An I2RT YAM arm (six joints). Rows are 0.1 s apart.
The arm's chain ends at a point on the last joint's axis. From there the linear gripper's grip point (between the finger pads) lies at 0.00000 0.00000 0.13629 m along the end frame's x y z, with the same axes.
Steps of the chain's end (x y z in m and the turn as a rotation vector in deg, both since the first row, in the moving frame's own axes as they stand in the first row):
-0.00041 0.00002 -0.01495 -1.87 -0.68 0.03
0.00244 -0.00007 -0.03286 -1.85 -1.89 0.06
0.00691 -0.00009 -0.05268 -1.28 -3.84 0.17
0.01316 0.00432 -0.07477 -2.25 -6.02 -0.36
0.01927 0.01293 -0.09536 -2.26 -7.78 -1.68
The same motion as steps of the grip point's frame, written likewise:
-0.00203 0.00447 -0.01503 -1.87 -0.68 0.03
-0.00206 0.00433 -0.03301 -1.85 -1.89 0.06
-0.00222 0.00294 -0.05302 -1.28 -3.84 0.17
-0.00111 0.00971 -0.07563 -2.25 -6.02 -0.36
0.00091 0.01856 -0.09672 -2.26 -7.78 -1.68

